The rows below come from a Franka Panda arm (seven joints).
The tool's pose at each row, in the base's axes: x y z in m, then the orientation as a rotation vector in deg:
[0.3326 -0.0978 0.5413 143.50 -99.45 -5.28]
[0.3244 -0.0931 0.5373 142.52 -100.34 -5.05]
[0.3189 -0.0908 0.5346 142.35 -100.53 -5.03]
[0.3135 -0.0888 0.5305 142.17 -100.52 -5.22]
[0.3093 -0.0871 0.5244 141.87 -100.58 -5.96]
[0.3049 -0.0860 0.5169 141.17 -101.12 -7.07]
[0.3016 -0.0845 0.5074 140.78 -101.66 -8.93]
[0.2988 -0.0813 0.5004 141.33 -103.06 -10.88]
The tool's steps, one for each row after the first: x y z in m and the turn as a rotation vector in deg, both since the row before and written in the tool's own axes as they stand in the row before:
[-0.0073 0.0055 0.0046 -0.17 0.24 0.86]
[-0.0040 0.0041 0.0031 -0.02 0.02 0.17]
[-0.0037 0.0039 0.0045 -0.19 -0.02 0.06]
[-0.0031 0.0027 0.0064 -0.44 -0.30 0.13]
[-0.0025 0.0028 0.0079 -0.60 -0.51 0.52]
[-0.0025 0.0013 0.0098 -0.64 -1.07 0.37]
[-0.0038 0.0006 0.0072 0.40 -1.84 0.39]

